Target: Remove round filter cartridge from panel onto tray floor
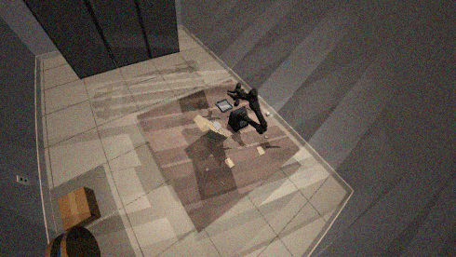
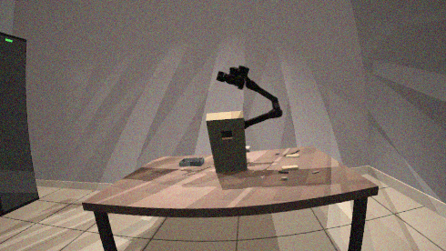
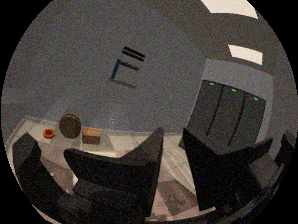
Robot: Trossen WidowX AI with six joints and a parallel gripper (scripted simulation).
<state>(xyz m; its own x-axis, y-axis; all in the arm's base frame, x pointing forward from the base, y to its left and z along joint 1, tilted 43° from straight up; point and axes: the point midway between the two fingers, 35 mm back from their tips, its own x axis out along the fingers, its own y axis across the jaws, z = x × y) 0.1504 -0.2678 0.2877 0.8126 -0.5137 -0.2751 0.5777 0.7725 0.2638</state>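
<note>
Right now the round filter cartridge is 180 mm ahead of my gripper tip, 40 mm to the left of it and 300 mm below it. The rest, counted from my gripper tip: service panel box: 130 mm ahead, 30 mm to the left, 370 mm below; grey tray: 230 mm behind, 260 mm to the right, 540 mm below.
</note>
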